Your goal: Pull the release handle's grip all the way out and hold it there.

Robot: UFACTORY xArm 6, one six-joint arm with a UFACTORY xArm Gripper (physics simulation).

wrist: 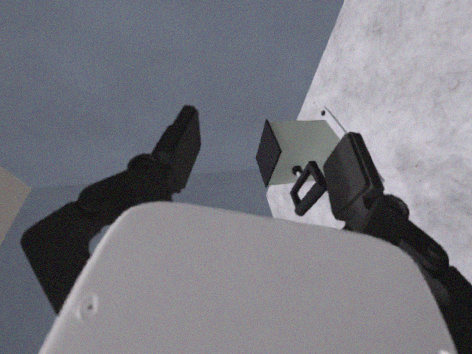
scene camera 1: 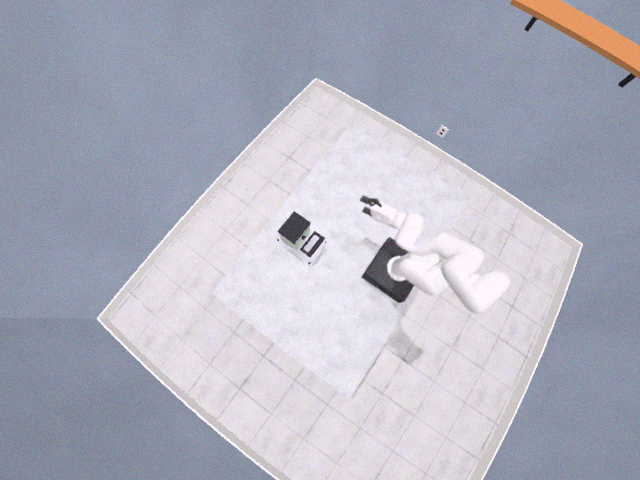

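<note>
The release handle is a pale green box with a black top [scene camera 1: 294, 226] [wrist: 302, 142]. Its grip, a black rectangular loop [scene camera 1: 308, 252] [wrist: 311, 201], stands beside the box; a short dark stem shows between them in the wrist view. My gripper [scene camera 1: 363, 205] [wrist: 266, 137] is open, with nothing between its fingers. In the scene view it is up and to the right of the grip, apart from it. In the wrist view the grip shows just left of the right finger, which hides part of the box's base.
The handle stands on a pale mottled surface [scene camera 1: 320, 315] [wrist: 420, 65] over a tiled floor [scene camera 1: 217, 361]. The arm's black base [scene camera 1: 379, 276] is right of the handle. An orange bench [scene camera 1: 578, 25] is at the top right, outside the tiled area.
</note>
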